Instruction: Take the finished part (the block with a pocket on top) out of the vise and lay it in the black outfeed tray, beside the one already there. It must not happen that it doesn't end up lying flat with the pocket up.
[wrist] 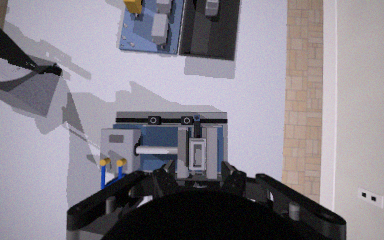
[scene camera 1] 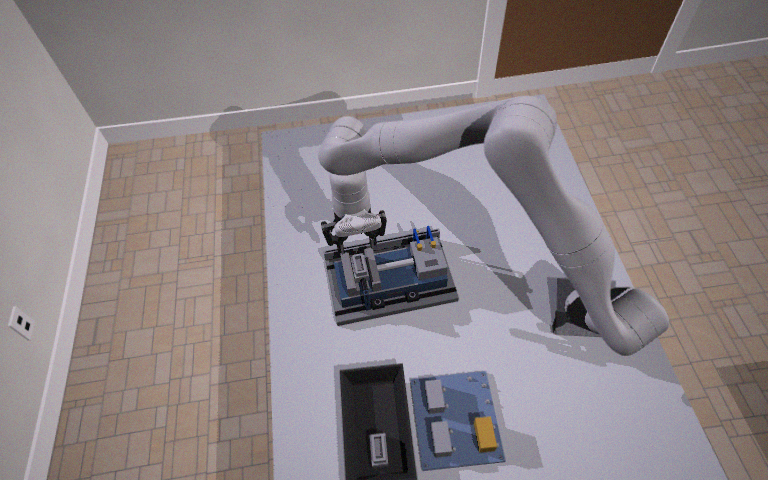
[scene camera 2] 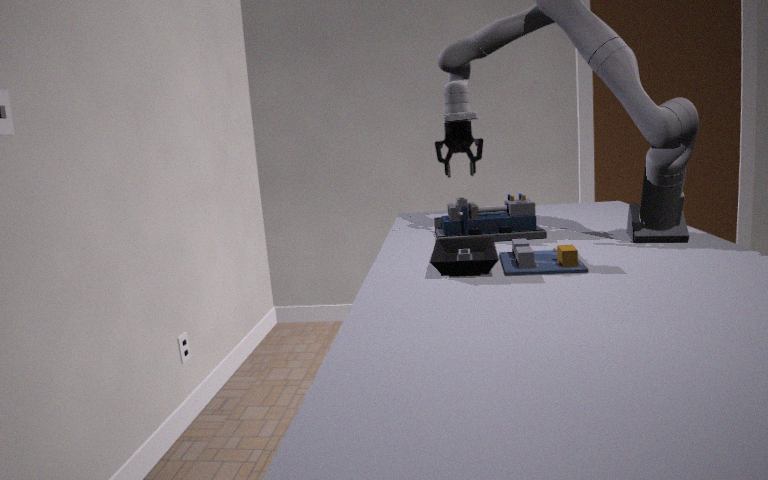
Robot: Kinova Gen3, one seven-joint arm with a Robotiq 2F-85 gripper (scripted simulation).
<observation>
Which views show my gripper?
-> The wrist view, scene camera 1 and scene camera 2: all of them.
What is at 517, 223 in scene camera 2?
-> A blue vise.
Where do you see a blue vise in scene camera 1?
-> At 407, 275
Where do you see a blue fixture plate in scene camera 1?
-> At 466, 399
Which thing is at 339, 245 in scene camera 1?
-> My gripper.
</observation>
